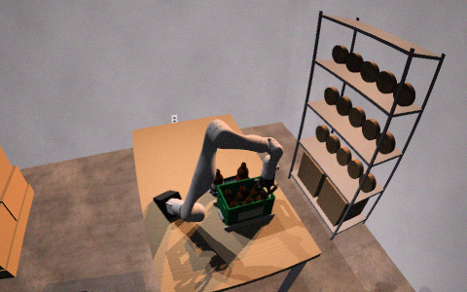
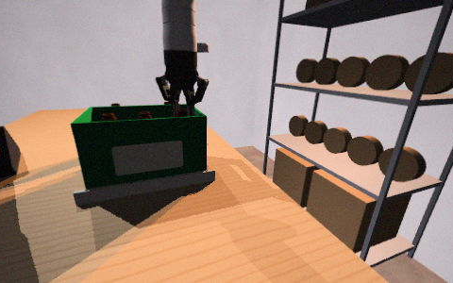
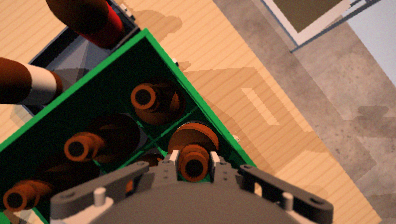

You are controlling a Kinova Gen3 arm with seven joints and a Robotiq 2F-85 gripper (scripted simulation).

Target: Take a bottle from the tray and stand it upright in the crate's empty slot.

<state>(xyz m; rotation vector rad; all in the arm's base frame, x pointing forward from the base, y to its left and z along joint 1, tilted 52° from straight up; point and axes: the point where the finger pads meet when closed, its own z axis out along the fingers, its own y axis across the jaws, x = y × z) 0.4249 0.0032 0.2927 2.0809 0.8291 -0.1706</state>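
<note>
The brown bottle lies 7 cm below my hand. From my hand the other things lie so: green crate (9 cm below, 8 cm behind, 6 cm to the left); dark tray (29 cm to the left, 17 cm below, 4 cm behind).
</note>
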